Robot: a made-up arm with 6 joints. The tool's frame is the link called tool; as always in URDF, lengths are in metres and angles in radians.
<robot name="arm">
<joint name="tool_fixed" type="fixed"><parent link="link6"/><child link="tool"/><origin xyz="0 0 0" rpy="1.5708 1.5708 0"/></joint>
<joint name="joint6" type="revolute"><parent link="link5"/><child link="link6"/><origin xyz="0 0 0.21" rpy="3.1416 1.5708 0"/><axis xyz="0 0 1"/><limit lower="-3.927" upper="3.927"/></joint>
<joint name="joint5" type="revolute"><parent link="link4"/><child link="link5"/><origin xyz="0 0 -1.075" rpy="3.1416 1.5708 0"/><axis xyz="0 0 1"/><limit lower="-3.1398" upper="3.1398"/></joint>
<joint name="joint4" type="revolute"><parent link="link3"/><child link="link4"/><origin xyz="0 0 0" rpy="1.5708 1.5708 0"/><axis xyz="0 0 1"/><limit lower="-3.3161" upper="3.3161"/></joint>
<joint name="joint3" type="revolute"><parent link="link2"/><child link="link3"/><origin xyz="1.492 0 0" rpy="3.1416 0 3.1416"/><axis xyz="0 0 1"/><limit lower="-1.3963" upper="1.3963"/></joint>
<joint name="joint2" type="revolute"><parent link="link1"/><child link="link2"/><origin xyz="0 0 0" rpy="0 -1.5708 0"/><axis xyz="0 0 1"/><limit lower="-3.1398" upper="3.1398"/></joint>
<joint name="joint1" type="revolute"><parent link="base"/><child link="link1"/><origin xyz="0 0 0.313" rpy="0 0 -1.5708"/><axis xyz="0 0 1"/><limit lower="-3.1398" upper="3.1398"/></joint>
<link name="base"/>
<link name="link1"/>
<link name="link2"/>
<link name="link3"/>
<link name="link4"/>
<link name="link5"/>
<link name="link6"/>
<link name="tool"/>
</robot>
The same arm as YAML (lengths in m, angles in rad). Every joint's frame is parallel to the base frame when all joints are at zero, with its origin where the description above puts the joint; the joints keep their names.
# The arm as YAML. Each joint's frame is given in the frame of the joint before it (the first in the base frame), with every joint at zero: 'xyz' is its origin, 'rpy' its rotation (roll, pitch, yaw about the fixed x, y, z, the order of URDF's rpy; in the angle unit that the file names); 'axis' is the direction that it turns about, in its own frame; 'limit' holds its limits. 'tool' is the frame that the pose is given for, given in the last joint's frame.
units:
  length: m
  angle: rad
joints:
  - name: joint1
    type: revolute
    origin:
      xyz: [0.0, 0.0, 0.313]
      rpy: [0.0, 0.0, 0.0]
    axis: "+z"
    limit:
      lower: -3.1398
      upper: 3.1398
  - name: joint2
    type: revolute
    origin:
      xyz: [0.0, 0.0, 0.0]
      rpy: [0.0, 0.0, 0.0]
    axis: "+y"
    limit:
      lower: -3.1398
      upper: 3.1398
  - name: joint3
    type: revolute
    origin:
      xyz: [0.0, 0.0, 1.492]
      rpy: [0.0, 0.0, 0.0]
    axis: "-y"
    limit:
      lower: -1.3963
      upper: 1.3963
  - name: joint4
    type: revolute
    origin:
      xyz: [0.0, 0.0, 0.0]
      rpy: [0.0, 0.0, 0.0]
    axis: "-x"
    limit:
      lower: -3.3161
      upper: 3.3161
  - name: joint5
    type: revolute
    origin:
      xyz: [1.075, 0.0, 0.0]
      rpy: [0.0, 0.0, 0.0]
    axis: "-y"
    limit:
      lower: -3.1398
      upper: 3.1398
  - name: joint6
    type: revolute
    origin:
      xyz: [0.0, -0.21, 0.0]
      rpy: [0.0, 0.0, 0.0]
    axis: "-x"
    limit:
      lower: -3.927
      upper: 3.927
tool:
  origin:
    xyz: [0.0, 0.0, 0.0]
    rpy: [0.0, 0.0, 0.0]

